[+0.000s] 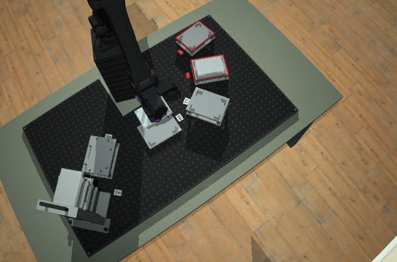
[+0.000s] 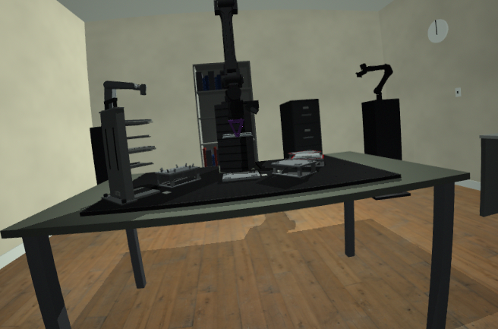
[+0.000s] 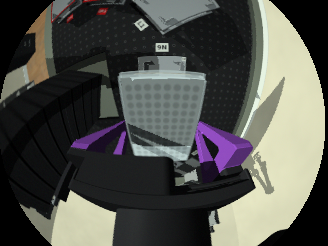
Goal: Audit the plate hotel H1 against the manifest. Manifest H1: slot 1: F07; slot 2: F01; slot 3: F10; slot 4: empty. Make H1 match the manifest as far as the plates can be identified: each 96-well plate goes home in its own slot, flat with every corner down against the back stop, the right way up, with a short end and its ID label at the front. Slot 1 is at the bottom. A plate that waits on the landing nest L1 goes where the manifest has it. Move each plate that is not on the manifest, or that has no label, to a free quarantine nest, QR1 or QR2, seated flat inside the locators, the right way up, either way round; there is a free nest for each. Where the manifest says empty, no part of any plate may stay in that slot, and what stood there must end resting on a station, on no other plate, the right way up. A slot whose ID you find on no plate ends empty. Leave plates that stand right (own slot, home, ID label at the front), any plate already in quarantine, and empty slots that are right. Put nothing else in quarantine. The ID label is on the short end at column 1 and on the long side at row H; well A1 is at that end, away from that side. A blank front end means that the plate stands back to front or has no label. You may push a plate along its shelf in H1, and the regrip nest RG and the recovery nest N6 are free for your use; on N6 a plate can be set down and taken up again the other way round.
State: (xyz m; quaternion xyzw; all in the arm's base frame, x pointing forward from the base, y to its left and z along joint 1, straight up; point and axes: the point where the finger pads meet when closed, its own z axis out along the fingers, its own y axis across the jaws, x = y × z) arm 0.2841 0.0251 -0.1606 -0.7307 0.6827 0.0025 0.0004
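Now: the recovery nest N6 190 mm below my hand. Also, from my hand: N6 tag (10 mm behind, 110 mm to the left, 190 mm below); then landing nest L1 (20 mm ahead, 240 mm to the left, 150 mm below); then regrip nest RG (10 mm ahead, 280 mm to the right, 140 mm below).
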